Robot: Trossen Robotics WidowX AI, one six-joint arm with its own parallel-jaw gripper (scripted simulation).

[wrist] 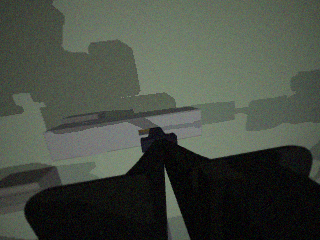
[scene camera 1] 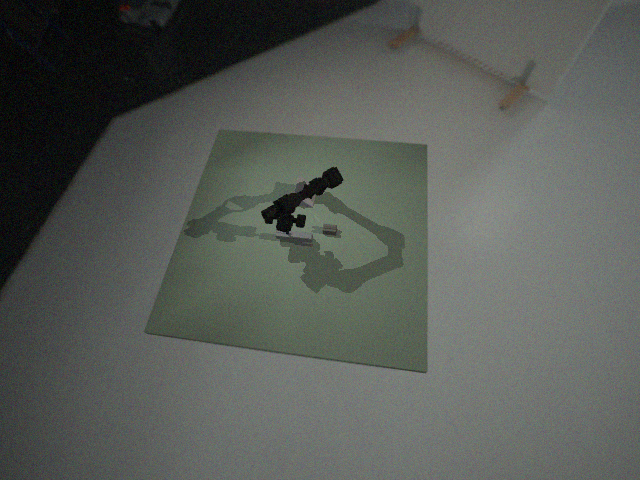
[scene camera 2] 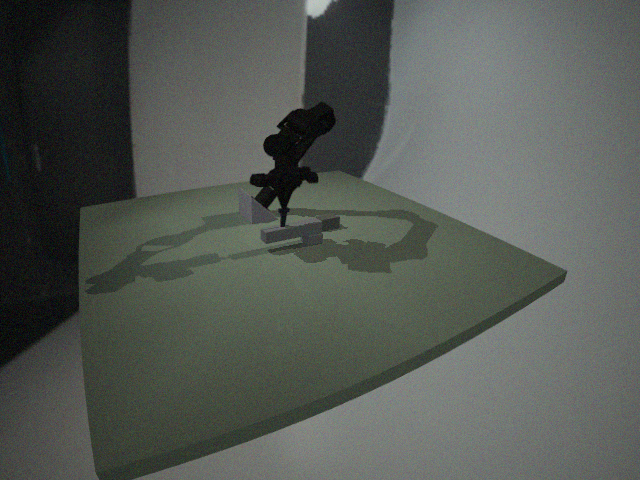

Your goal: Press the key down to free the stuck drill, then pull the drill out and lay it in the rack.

In view: the gripper [scene camera 2: 283, 208].
The gripper is seen too in the wrist view [wrist: 160, 144].
